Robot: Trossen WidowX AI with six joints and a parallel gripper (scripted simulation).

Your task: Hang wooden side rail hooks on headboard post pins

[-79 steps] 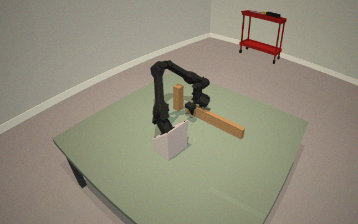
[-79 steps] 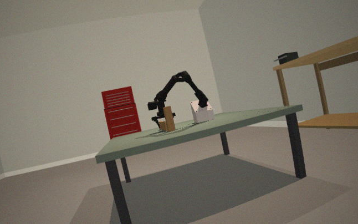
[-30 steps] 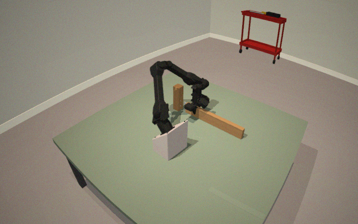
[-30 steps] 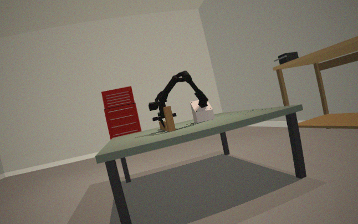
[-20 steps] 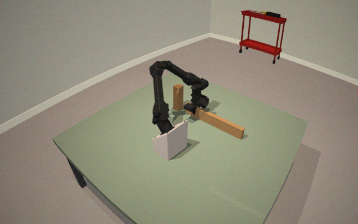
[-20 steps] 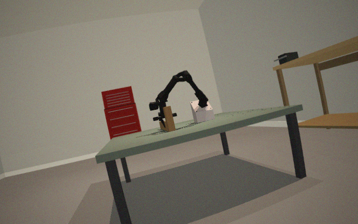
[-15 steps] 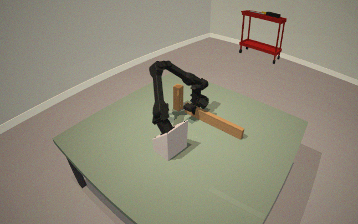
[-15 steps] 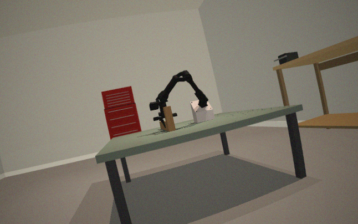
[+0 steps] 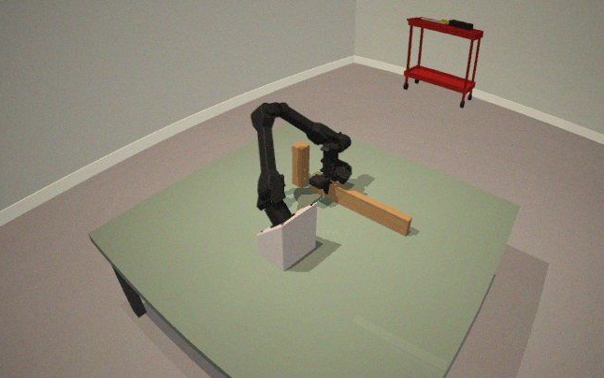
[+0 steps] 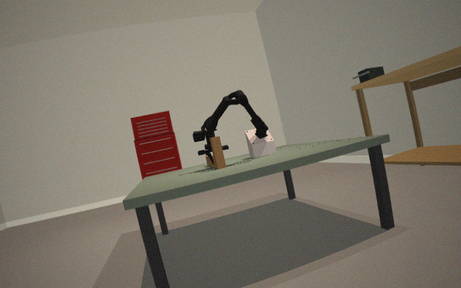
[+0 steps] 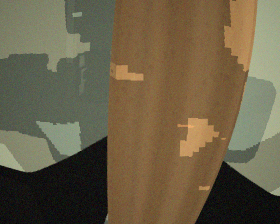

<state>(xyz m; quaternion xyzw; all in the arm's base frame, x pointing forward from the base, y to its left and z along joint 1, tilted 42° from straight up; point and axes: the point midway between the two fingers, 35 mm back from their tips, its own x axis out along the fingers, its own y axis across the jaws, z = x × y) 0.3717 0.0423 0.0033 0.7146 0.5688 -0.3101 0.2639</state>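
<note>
Now: gripper tip 140 mm to the right of the wooden headboard post, 60 mm below it and 20 mm short of it.
</note>
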